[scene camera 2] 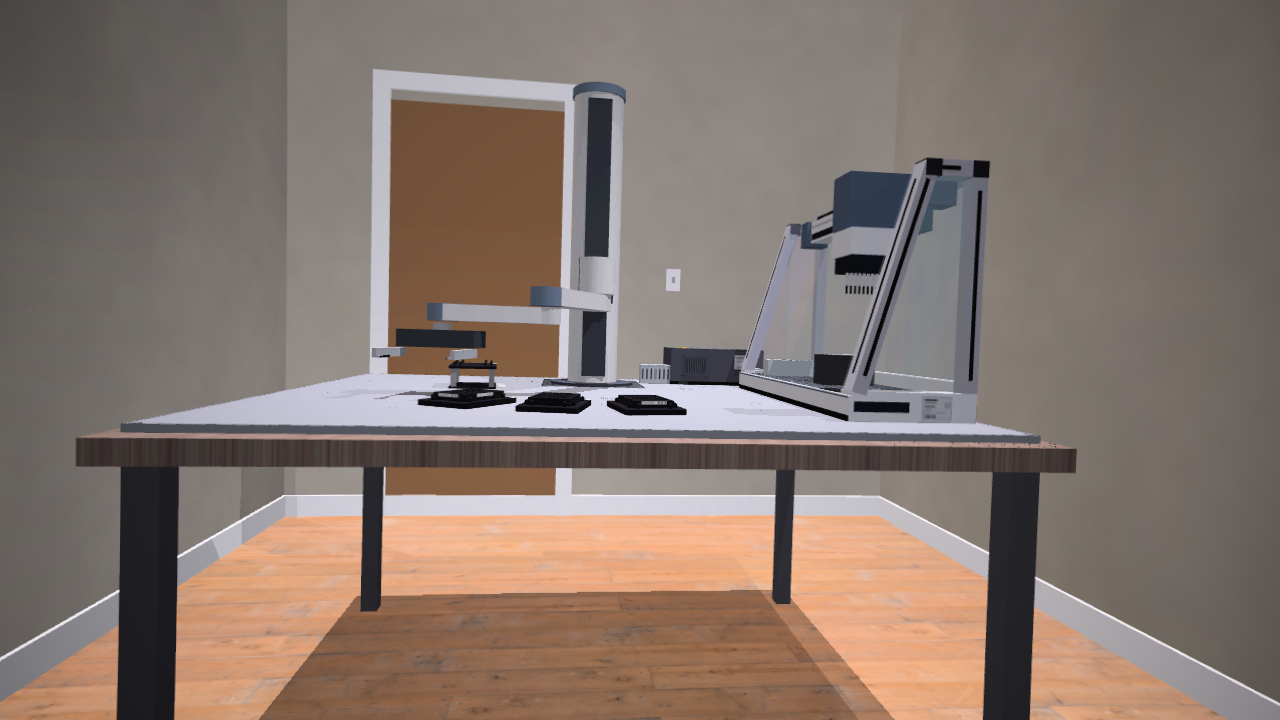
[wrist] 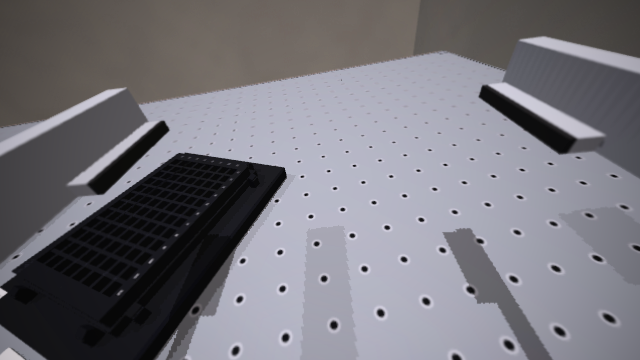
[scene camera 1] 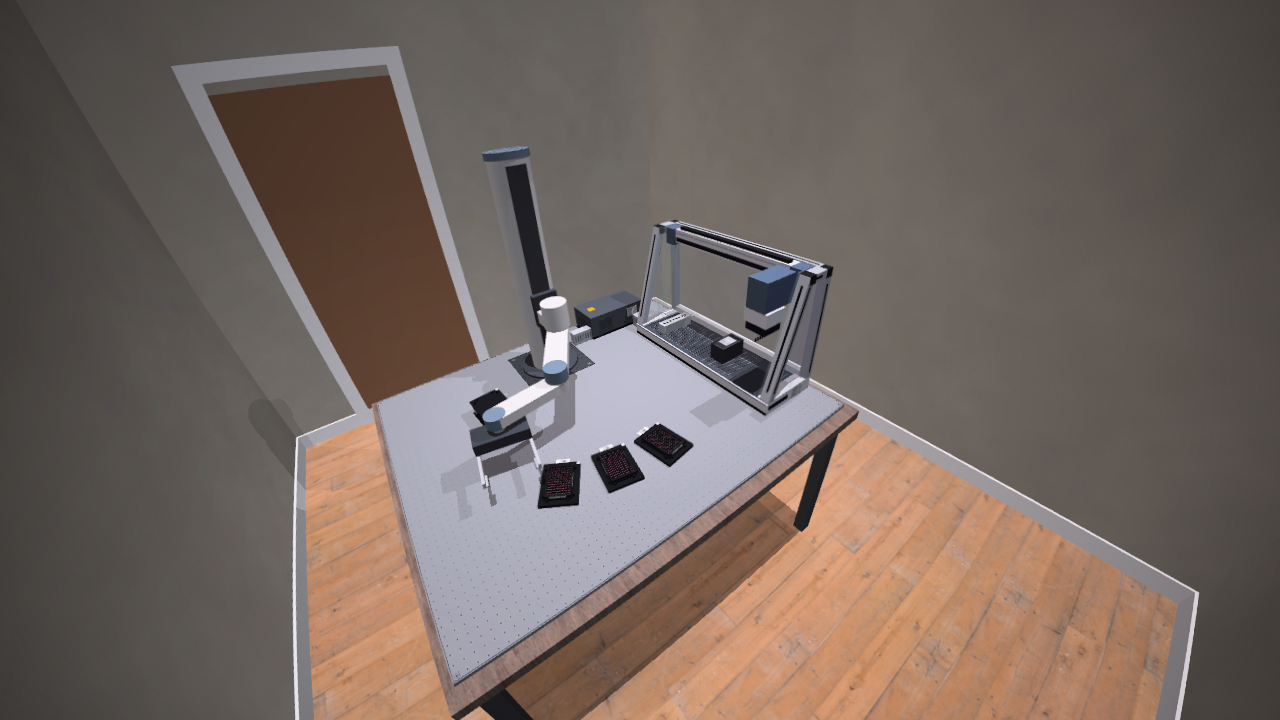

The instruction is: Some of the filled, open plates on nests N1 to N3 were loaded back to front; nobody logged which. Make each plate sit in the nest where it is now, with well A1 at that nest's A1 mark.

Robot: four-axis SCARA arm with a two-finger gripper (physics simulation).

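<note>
My gripper (scene camera 1: 512, 474) (scene camera 2: 425, 353) (wrist: 314, 90) is open and empty, above the table, left of the nests in scene camera 1. A dark plate (scene camera 1: 559, 480) (wrist: 135, 220) sits in the nearest black nest, N1 (scene camera 1: 558, 504) (wrist: 265, 192); in the wrist view it lies at lower left, its wells look black, and the A1 mark cannot be read. A second plate (scene camera 1: 616, 464) sits in the middle nest, N2, and a third plate (scene camera 1: 664, 440) in the right nest, N3. Their wells show reddish in scene camera 1; well A1 cannot be made out on any plate.
A raised black stand (scene camera 1: 488, 400) (scene camera 2: 472, 365) is behind the gripper, partly under the arm. The arm's column (scene camera 1: 514, 241) (scene camera 2: 597, 223) rises at the back. A dark grey box (scene camera 1: 608, 312) (scene camera 2: 702, 365) and a framed liquid handler (scene camera 1: 751, 246) (scene camera 2: 973, 286) stand to the right.
</note>
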